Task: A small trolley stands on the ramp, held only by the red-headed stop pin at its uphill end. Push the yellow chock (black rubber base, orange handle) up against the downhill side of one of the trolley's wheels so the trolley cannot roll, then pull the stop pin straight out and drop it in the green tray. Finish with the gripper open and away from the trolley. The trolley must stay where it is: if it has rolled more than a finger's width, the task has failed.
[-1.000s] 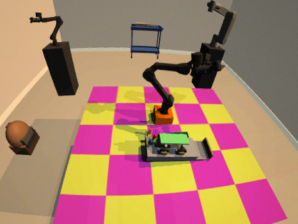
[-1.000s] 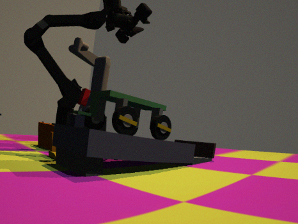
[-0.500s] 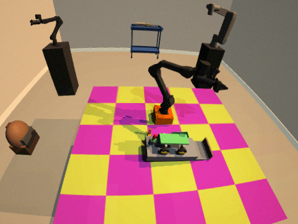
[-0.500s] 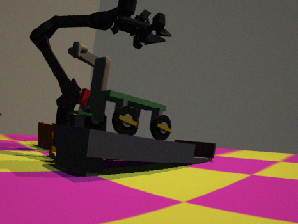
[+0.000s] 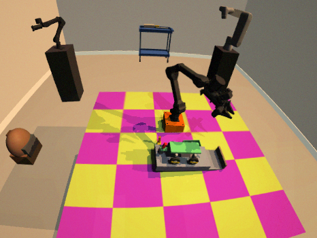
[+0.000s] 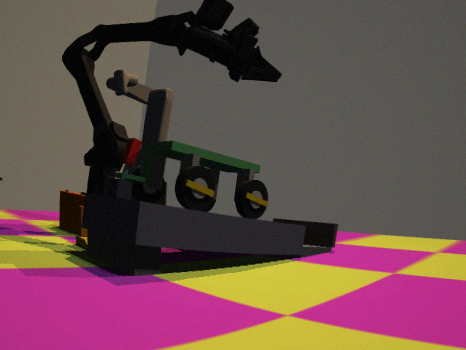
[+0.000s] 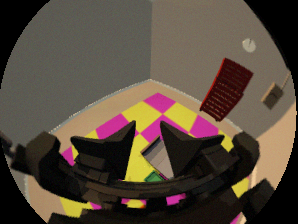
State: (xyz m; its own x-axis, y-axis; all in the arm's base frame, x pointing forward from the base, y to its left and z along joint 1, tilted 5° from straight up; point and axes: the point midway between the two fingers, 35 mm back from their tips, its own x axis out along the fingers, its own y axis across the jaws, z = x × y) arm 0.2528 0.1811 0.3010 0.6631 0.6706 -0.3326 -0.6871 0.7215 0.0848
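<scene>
The yellow chock is 100 mm behind my gripper tip, 360 mm to the right of it and 320 mm below it. Round my gripper tip: raised lip (60 mm ahead, 20 mm to the left, 310 mm below); trolley (40 mm ahead, 250 mm to the right, 220 mm below); green tray (80 mm behind, 140 mm to the right, 350 mm below).
</scene>
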